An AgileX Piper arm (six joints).
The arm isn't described. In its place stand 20 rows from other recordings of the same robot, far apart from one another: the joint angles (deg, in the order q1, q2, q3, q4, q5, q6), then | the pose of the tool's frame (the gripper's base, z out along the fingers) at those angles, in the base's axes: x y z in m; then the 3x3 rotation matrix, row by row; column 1 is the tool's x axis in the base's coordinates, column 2 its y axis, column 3 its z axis.
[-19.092, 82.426, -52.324, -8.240, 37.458, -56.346] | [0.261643 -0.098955 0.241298], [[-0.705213 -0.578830 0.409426], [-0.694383 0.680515 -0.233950], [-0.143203 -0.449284 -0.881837]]
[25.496, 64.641, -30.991, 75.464, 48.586, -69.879] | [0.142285 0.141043 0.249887], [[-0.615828 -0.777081 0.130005], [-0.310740 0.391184 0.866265], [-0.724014 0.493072 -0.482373]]
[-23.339, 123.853, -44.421, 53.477, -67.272, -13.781] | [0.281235 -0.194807 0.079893], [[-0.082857 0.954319 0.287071], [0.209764 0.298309 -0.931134], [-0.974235 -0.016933 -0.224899]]
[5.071, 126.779, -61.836, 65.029, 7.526, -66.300] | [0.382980 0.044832 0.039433], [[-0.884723 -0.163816 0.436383], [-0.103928 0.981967 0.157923], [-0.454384 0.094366 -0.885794]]
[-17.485, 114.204, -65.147, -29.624, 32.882, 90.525] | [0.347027 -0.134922 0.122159], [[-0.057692 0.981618 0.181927], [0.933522 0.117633 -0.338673], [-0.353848 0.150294 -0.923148]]
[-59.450, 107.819, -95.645, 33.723, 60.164, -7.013] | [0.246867 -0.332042 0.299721], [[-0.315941 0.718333 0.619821], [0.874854 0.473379 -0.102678], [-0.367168 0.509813 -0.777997]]
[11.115, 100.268, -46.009, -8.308, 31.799, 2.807] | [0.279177 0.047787 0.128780], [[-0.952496 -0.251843 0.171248], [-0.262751 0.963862 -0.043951], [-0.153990 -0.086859 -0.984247]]
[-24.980, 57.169, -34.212, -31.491, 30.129, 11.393] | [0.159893 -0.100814 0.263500], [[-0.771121 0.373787 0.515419], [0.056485 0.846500 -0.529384], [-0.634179 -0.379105 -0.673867]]
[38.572, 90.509, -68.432, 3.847, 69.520, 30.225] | [0.225292 0.186984 0.261756], [[-0.992245 -0.124058 0.007656], [-0.122939 0.988638 0.086497], [-0.018299 0.084885 -0.996223]]
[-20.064, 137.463, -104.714, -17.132, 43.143, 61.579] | [0.460928 -0.187862 0.104616], [[-0.275777 0.927711 0.251592], [0.886569 0.346626 -0.306342], [-0.371405 0.138572 -0.918072]]
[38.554, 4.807, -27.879, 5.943, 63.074, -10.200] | [0.000297 0.010979 0.270710], [[-0.354641 -0.732377 0.581252], [-0.448860 0.678695 0.581290], [-0.820216 -0.054752 -0.569428]]
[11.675, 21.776, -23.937, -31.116, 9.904, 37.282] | [0.088548 0.010038 0.314555], [[-0.035879 -0.111173 0.993153], [0.108522 0.987483 0.114459], [-0.993446 0.111885 -0.023365]]
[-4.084, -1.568, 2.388, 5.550, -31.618, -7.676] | [0.038531 -0.007377 0.247063], [[0.575161 0.141956 0.805629], [-0.092522 0.989798 -0.108354], [-0.812791 -0.012217 0.582427]]
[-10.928, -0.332, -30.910, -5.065, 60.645, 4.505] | [-0.011820 -0.004850 0.288589], [[-0.394893 0.271936 0.877560], [0.111986 0.962315 -0.247807], [-0.911877 0.000417 -0.410464]]
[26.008, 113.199, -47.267, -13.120, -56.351, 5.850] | [0.331056 0.180657 0.150627], [[-0.066996 -0.601670 0.795930], [-0.061459 0.798696 0.598588], [-0.995859 -0.008814 -0.090487]]
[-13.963, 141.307, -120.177, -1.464, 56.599, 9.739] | [0.502769 -0.127010 0.133968], [[-0.877016 0.388279 0.282988], [0.378033 0.921175 -0.092341], [-0.296535 0.025994 -0.954668]]
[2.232, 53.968, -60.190, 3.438, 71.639, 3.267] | [0.151365 0.011083 0.365450], [[-0.871325 -0.000879 0.490706], [0.041843 0.996223 0.076084], [-0.488920 0.086827 -0.867997]]
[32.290, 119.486, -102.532, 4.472, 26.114, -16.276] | [0.416059 0.266614 0.263376], [[-0.390400 -0.654571 0.647399], [-0.497730 0.741638 0.449709], [-0.774502 -0.146663 -0.615335]]
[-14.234, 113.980, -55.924, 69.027, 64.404, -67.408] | [0.327538 -0.004027 0.129054], [[-0.958886 -0.192363 0.208647], [0.062194 0.574898 0.815858], [-0.276891 0.795292 -0.539298]]
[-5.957, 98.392, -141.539, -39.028, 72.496, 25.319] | [0.291554 -0.085368 0.573574], [[-0.199470 0.699610 0.686118], [0.182706 0.714464 -0.675396], [-0.962720 -0.009364 -0.270337]]
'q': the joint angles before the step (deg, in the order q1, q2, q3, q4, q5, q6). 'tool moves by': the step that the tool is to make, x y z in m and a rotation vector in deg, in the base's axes. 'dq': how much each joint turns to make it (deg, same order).
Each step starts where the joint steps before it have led.
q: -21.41 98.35 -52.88 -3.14 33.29 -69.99
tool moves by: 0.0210 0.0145 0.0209 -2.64 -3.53 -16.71
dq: 6.02 -0.07 -4.97 -13.32 4.10 31.96
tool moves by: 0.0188 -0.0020 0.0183 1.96 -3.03 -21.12
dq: 1.61 2.29 -7.80 -3.40 8.50 23.91
